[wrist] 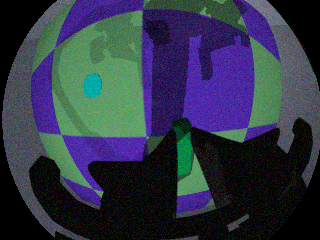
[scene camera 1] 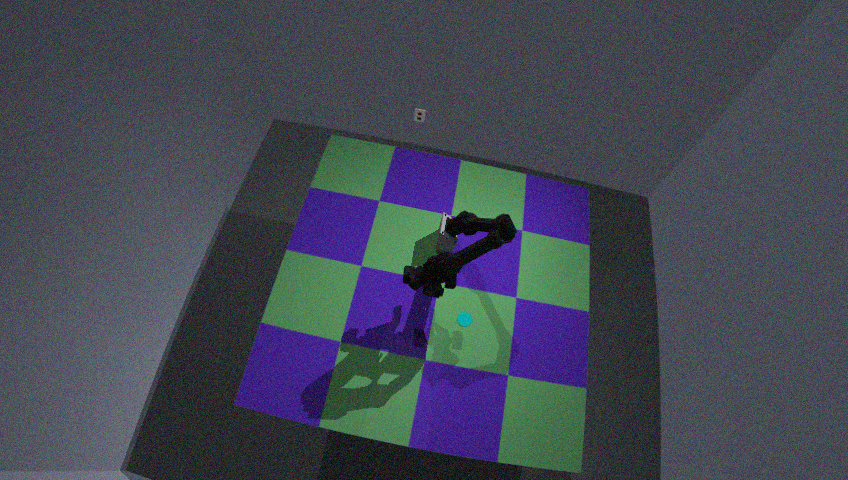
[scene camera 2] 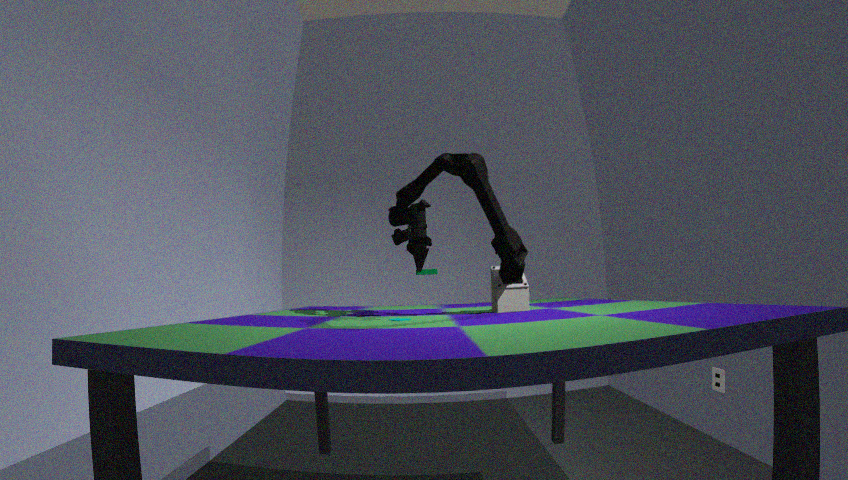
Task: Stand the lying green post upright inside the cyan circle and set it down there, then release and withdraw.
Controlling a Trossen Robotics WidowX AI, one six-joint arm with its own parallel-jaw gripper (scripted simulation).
Labels:
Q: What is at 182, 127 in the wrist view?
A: A green post.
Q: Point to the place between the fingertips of my gripper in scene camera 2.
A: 419, 271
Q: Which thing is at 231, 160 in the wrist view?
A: My gripper.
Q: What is my gripper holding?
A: A green post.

